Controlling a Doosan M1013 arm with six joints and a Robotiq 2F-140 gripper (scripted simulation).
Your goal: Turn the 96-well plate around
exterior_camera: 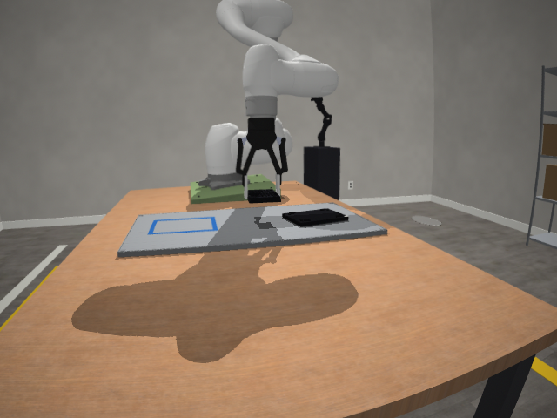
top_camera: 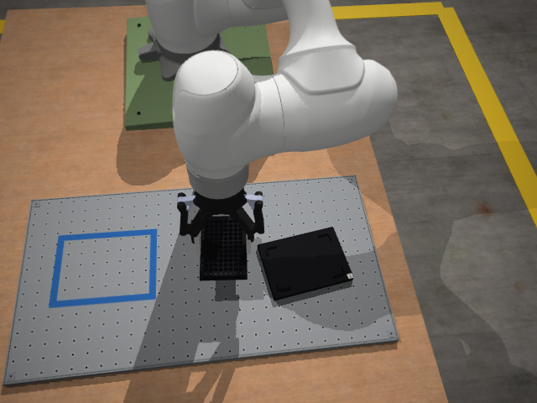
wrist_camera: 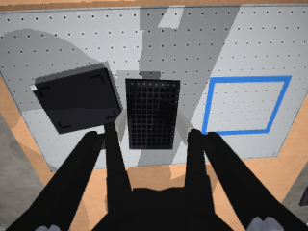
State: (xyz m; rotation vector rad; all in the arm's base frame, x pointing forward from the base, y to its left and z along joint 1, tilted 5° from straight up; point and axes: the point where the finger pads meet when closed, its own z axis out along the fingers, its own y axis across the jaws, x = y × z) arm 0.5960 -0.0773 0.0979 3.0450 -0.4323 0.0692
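My gripper is now 5 cm short of the black plate nest N1, 15 cm to the right of it and 9 cm above it. The rest, counted from my hand: white A1 mark (10 cm ahead, 22 cm to the left, 8 cm below); black 96-well plate (2 cm below).
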